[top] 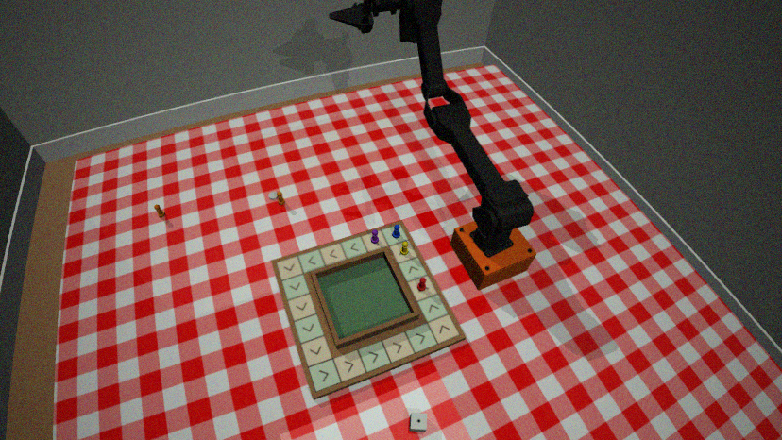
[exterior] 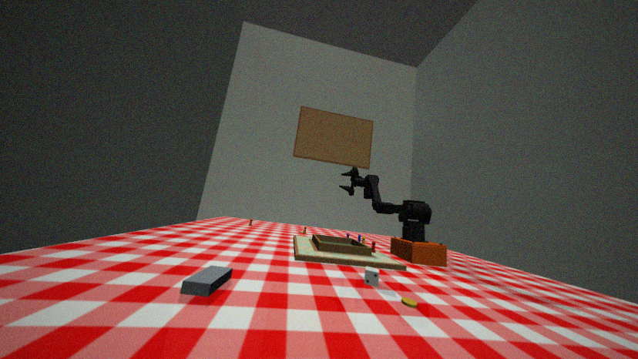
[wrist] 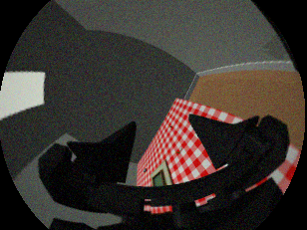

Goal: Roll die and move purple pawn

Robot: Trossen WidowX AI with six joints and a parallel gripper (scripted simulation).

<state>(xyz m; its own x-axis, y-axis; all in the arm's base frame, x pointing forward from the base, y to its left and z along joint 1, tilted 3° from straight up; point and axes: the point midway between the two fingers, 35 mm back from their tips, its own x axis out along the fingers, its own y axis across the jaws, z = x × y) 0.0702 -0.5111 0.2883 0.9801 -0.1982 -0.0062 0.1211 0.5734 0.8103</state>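
Now: the white die 75 cm to the left of my gripper tip, 31 cm below it and 17 cm ahead of it. The rest, counted from my gripper tip: blue pawn: 41 cm to the left, 30 cm below, 3 cm ahead; then purple pawn: 40 cm to the left, 30 cm below, 8 cm ahead; then yellow pawn: 45 cm to the left, 30 cm below, 4 cm ahead.
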